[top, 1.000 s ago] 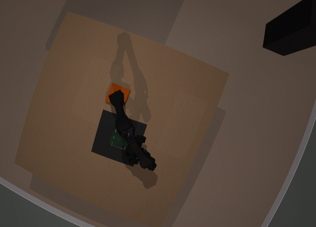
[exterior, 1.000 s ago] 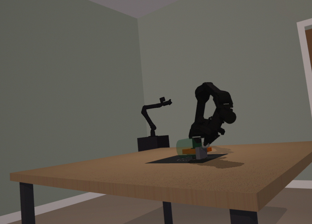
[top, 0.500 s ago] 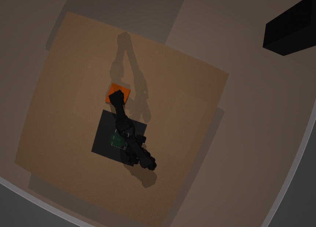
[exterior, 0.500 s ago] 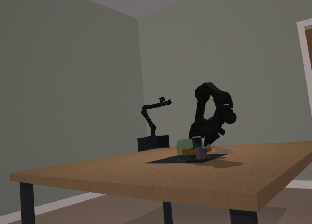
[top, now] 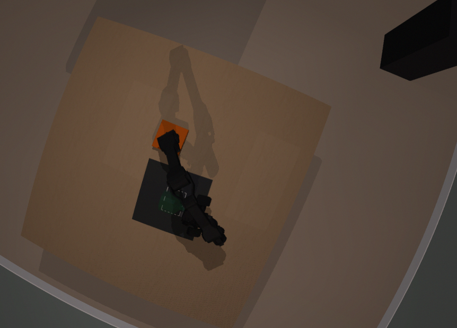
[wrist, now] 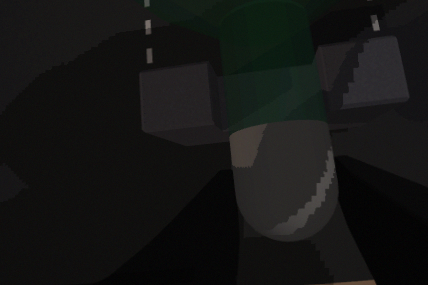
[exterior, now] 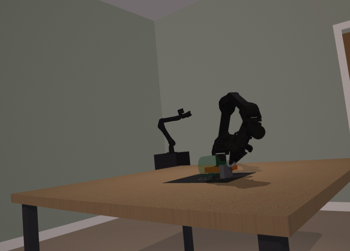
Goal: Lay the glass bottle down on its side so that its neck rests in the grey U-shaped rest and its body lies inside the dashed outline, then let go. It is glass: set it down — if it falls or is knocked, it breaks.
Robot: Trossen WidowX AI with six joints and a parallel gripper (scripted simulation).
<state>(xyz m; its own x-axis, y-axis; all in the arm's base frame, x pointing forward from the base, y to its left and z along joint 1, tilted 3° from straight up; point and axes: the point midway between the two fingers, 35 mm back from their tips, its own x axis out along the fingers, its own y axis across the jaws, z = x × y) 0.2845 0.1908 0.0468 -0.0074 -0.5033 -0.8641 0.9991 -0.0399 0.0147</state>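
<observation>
Right now my gripper tip is 50 mm to the left of the green glass bottle. Also, from my gripper tip: black mat: 110 mm to the right, 60 mm below.
</observation>
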